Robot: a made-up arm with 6 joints. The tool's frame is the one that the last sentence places.
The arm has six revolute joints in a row. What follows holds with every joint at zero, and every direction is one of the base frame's.
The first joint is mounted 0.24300 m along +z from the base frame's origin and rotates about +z.
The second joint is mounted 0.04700 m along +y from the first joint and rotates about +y.
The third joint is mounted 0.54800 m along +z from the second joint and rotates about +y.
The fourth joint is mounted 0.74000 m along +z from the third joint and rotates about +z.
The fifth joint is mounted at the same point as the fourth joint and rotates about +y.
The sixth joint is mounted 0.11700 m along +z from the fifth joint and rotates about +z.
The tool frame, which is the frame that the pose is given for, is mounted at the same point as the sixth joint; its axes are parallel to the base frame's.
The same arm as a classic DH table. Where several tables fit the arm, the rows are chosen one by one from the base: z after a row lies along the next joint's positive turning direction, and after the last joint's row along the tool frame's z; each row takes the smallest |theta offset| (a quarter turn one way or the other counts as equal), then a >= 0, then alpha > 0; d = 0 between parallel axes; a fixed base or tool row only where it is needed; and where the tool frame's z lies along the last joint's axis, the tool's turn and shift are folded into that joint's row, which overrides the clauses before.
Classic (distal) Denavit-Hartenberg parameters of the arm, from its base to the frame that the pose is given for. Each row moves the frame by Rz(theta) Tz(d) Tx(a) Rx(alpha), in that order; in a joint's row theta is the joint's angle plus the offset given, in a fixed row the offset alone. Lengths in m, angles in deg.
joint 1: a 0.0000, alpha -90.00, d 0.2430, theta0 0.00
joint 2: a 0.5480, alpha 0.00, d 0.0000, theta0 -90.00
joint 3: a 0.0000, alpha 90.00, d 0.0470, theta0 90.00
joint 4: a 0.0000, alpha -90.00, d 0.7400, theta0 0.00
joint 5: a 0.0000, alpha 90.00, d 0.0000, theta0 0.00
joint 6: a 0.0000, alpha 0.00, d 0.1170, theta0 0.00

